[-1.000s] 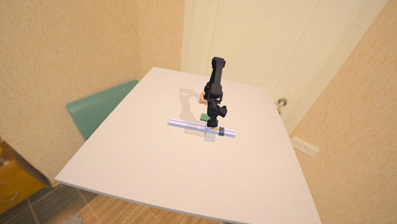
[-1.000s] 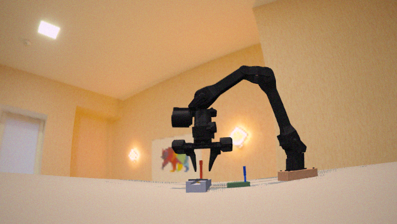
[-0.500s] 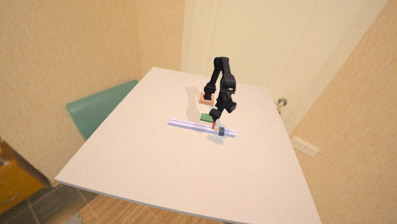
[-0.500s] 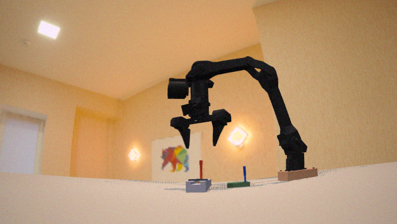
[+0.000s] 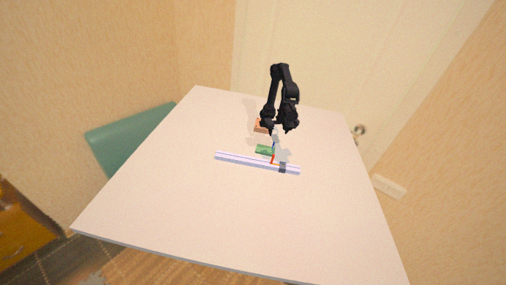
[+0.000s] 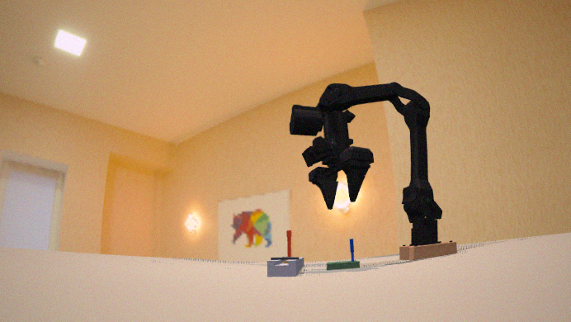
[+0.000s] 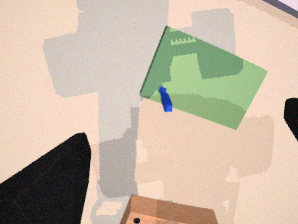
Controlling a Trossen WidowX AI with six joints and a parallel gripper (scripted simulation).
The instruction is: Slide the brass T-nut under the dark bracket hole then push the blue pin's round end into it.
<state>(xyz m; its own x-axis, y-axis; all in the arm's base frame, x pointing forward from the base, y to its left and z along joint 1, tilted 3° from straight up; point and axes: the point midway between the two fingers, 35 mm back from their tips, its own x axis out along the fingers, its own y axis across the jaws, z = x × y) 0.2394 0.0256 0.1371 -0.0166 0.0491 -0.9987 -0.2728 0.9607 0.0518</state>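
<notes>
Now: gripper tip 11 cm above the blue pin and 3 cm past it. From my gripper tip the other things lie so: green tray (13 cm below, 2 cm to the right, 2 cm behind).
</notes>
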